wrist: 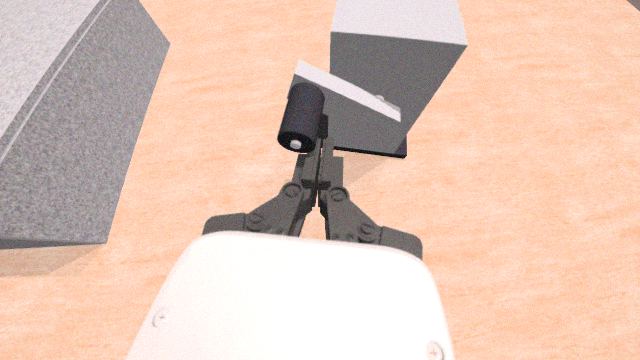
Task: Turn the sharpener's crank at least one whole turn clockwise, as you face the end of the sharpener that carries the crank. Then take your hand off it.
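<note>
The sharpener (pixel 390 65) is a grey block with a light top, at the upper middle right. Its crank arm (pixel 360 120), a flat grey bar with a light edge, points to the left and a little up in the view. The black cylindrical crank knob (pixel 304 112) sticks out from the arm's left end toward me. My gripper (pixel 322 152) is shut with nothing between its fingers. Its fingertips are just to the right of the knob, in front of the crank arm, and look close against the knob's side; whether they touch cannot be told.
A large speckled grey block (pixel 100 130) stands at the left, with a gap between it and the knob. A dark base edge (pixel 370 152) shows under the sharpener. The light wood table top (pixel 525 200) lies beneath everything. A dark corner (pixel 634 6) shows at the top right.
</note>
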